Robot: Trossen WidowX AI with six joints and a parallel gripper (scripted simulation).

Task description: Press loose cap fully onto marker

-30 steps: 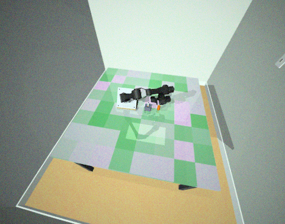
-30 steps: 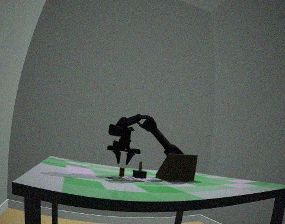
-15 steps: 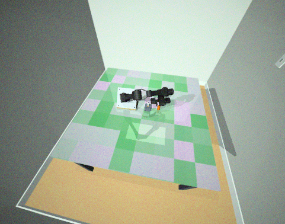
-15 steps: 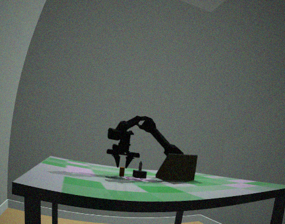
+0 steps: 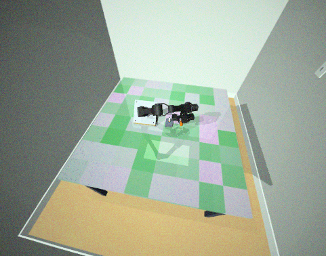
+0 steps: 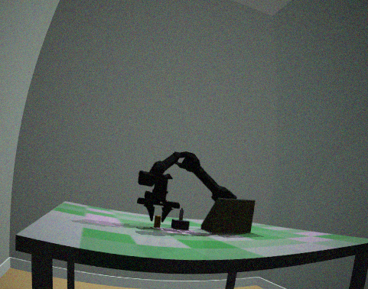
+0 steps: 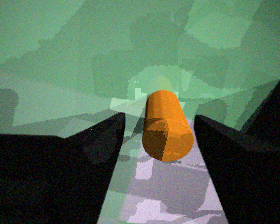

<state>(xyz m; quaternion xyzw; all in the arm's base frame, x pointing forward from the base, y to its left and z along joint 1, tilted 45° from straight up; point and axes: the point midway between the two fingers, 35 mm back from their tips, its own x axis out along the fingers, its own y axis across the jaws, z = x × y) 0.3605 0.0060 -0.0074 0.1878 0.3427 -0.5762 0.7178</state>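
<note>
Right now the orange cap is right at my gripper tip. The rest, counted from my gripper tip: holder block 11 cm behind, 2 cm to the right.
</note>
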